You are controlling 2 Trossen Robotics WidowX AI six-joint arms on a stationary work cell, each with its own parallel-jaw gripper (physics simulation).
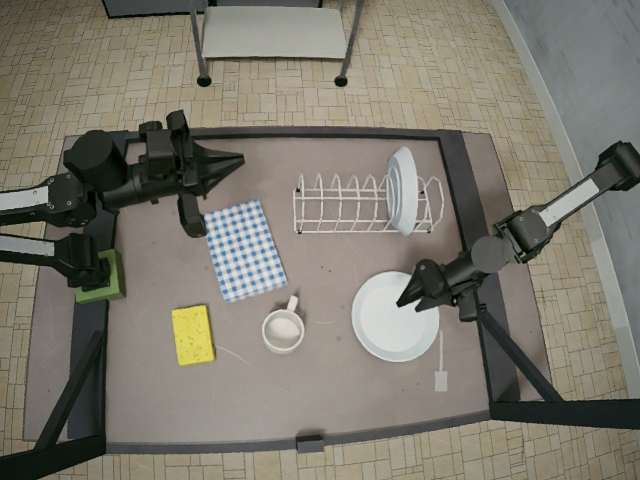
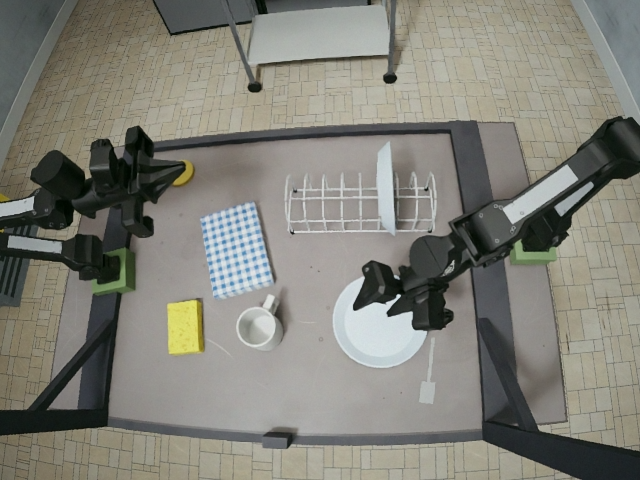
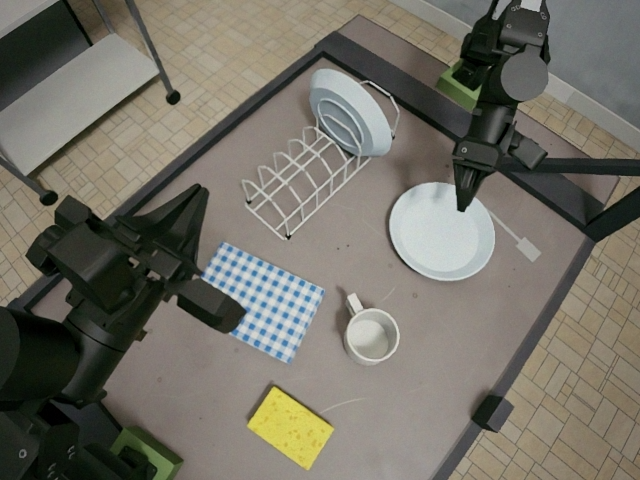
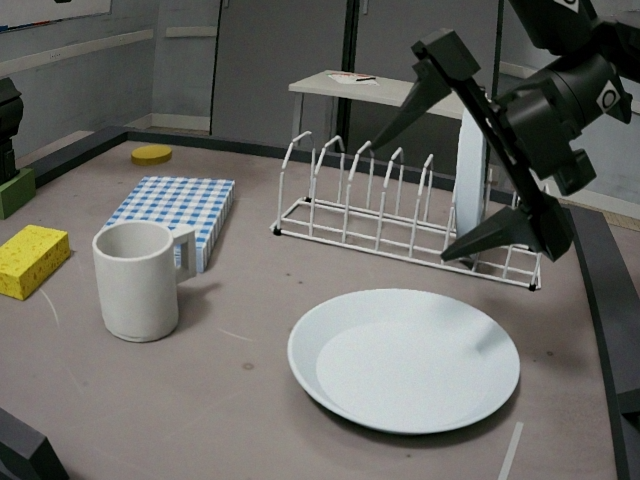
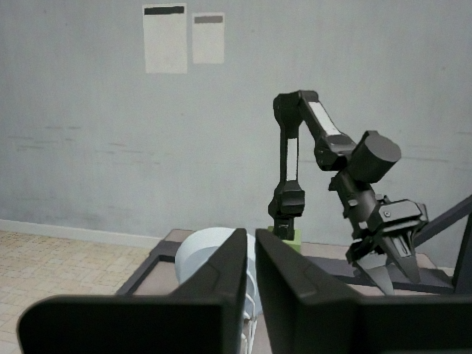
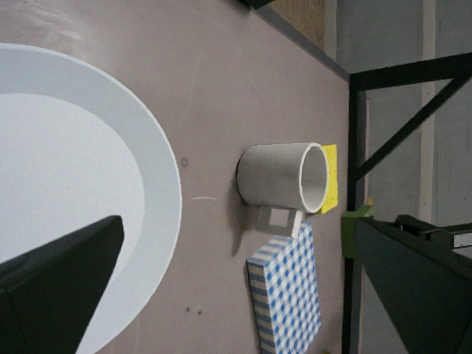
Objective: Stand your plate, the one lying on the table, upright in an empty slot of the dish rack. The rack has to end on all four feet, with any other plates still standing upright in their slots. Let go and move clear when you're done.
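Seen in the pictures: left gripper, fingertip midpoint: (image 1: 244, 158) (image 2: 185, 165) (image 3: 203, 187) (image 5: 250, 239); right gripper, fingertip midpoint: (image 1: 406, 308) (image 2: 371, 312) (image 3: 463, 208) (image 4: 407, 205) (image 5: 403, 291) (image 6: 240, 227); left arm's base, origin of the base link: (image 1: 95, 274) (image 2: 108, 270) (image 3: 130, 475); right arm's base, origin of the base link: (image 2: 534, 238) (image 3: 469, 77) (image 5: 283, 234).
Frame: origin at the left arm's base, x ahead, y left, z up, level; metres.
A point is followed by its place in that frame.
A pale blue plate (image 1: 385, 330) @(x 0.585, y -0.261, z -0.037 m) (image 2: 377, 346) @(x 0.596, y -0.291, z -0.037 m) (image 3: 439, 237) @(x 0.605, y -0.242, z -0.037 m) (image 4: 403, 361) @(x 0.611, y -0.227, z -0.037 m) (image 6: 50, 150) @(x 0.602, y -0.278, z -0.037 m) lies face up on the table. The white wire dish rack (image 1: 330, 232) @(x 0.534, y -0.010, z -0.041 m) (image 3: 287, 237) @(x 0.462, y 0.008, z -0.039 m) (image 4: 277, 231) @(x 0.465, y 0.004, z -0.040 m) stands behind it, feet down. Another plate (image 1: 408, 191) @(x 0.669, y -0.024, z 0.135 m) (image 2: 385, 191) @(x 0.670, y -0.030, z 0.134 m) (image 3: 356, 113) @(x 0.662, y -0.018, z 0.118 m) (image 4: 469, 175) @(x 0.667, y -0.071, z 0.083 m) (image 5: 197, 250) @(x 0.680, y 0.061, z 0.122 m) stands upright towards the rack's right end; several slots left of it are empty. My right gripper (image 1: 407, 307) @(x 0.590, y -0.243, z 0.109 m) (image 2: 371, 311) @(x 0.590, y -0.243, z 0.109 m) (image 4: 408, 203) @(x 0.590, y -0.243, z 0.109 m) (image 6: 240, 227) @(x 0.590, y -0.243, z 0.109 m) is open and empty above the lying plate. My left gripper (image 1: 241, 158) @(x 0.351, y 0.000, z 0.317 m) (image 2: 183, 166) @(x 0.351, y 0.000, z 0.317 m) (image 3: 200, 189) @(x 0.351, y 0.000, z 0.317 m) (image 5: 250, 239) @(x 0.351, y 0.000, z 0.317 m) is shut on nothing, raised left of the rack.
A white mug (image 1: 283, 330) @(x 0.372, y -0.202, z -0.038 m) (image 4: 136, 294) @(x 0.383, y -0.247, z 0.008 m) stands left of the lying plate. A blue checked cloth block (image 1: 245, 250) @(x 0.334, y -0.016, z -0.016 m) (image 3: 268, 304) @(x 0.333, y -0.036, z -0.016 m) lies left of the rack. A yellow sponge (image 1: 192, 334) @(x 0.186, y -0.169, z -0.014 m) lies at the front left. A yellow disc (image 4: 151, 154) @(x 0.202, y 0.234, z -0.032 m) lies at the back left. Dark frame bars border the table.
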